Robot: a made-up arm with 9 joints. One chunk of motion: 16 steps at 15 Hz.
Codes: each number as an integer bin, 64 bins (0 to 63) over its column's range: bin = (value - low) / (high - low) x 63, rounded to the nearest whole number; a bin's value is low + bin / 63 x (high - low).
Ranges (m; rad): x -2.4..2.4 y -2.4..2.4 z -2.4..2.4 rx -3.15..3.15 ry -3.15..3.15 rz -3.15..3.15
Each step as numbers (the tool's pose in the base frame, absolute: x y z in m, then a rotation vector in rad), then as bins.
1 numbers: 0.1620 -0.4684 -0.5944 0.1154 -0.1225 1.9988
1 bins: 34 25 24 33 30 51
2 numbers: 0.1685 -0.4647 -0.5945 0.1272 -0.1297 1.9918
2 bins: 34 25 24 33 30 51
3 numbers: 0.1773 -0.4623 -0.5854 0.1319 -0.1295 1.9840
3 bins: 34 25 24 33 30 51
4 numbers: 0.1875 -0.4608 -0.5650 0.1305 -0.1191 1.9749
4 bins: 34 25 24 33 30 51
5 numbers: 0.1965 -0.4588 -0.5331 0.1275 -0.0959 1.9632
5 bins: 34 25 25 33 31 51
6 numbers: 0.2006 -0.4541 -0.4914 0.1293 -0.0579 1.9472
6 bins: 34 26 25 33 31 51
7 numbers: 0.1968 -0.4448 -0.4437 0.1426 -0.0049 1.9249
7 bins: 34 26 26 33 31 51
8 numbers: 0.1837 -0.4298 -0.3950 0.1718 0.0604 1.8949
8 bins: 34 26 26 33 32 50
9 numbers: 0.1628 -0.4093 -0.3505 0.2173 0.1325 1.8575
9 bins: 34 26 27 34 33 50
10 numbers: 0.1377 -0.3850 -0.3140 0.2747 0.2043 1.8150
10 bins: 33 26 27 34 34 50
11 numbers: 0.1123 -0.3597 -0.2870 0.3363 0.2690 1.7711
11 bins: 33 27 28 35 34 49
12 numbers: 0.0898 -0.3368 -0.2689 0.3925 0.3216 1.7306
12 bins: 33 27 28 35 35 49
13 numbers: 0.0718 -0.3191 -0.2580 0.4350 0.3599 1.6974
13 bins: 32 27 28 36 35 48
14 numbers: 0.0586 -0.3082 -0.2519 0.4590 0.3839 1.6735
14 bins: 32 27 28 36 35 48
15 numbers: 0.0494 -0.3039 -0.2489 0.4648 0.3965 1.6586
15 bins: 32 28 28 36 35 48
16 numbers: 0.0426 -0.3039 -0.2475 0.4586 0.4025 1.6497
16 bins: 32 28 28 36 36 48
